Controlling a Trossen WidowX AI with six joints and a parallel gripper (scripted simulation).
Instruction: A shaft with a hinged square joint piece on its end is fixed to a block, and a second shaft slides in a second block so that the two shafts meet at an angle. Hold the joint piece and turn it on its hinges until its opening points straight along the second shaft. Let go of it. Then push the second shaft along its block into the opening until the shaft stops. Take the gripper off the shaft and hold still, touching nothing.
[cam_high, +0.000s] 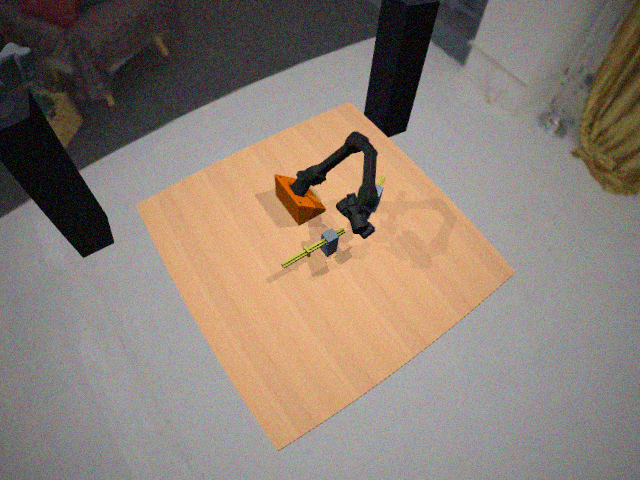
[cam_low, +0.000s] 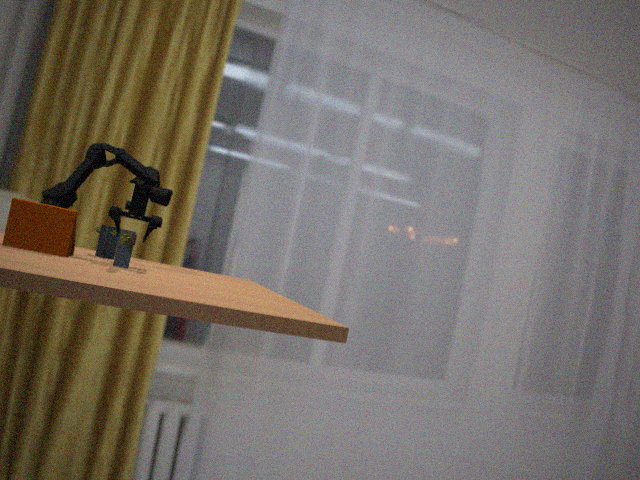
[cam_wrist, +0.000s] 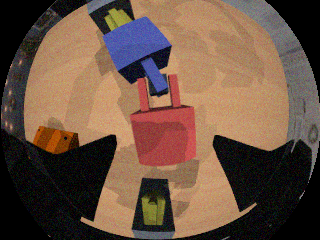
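The red square joint piece is 10 mm behind my gripper tip and 10 mm to the left of it.
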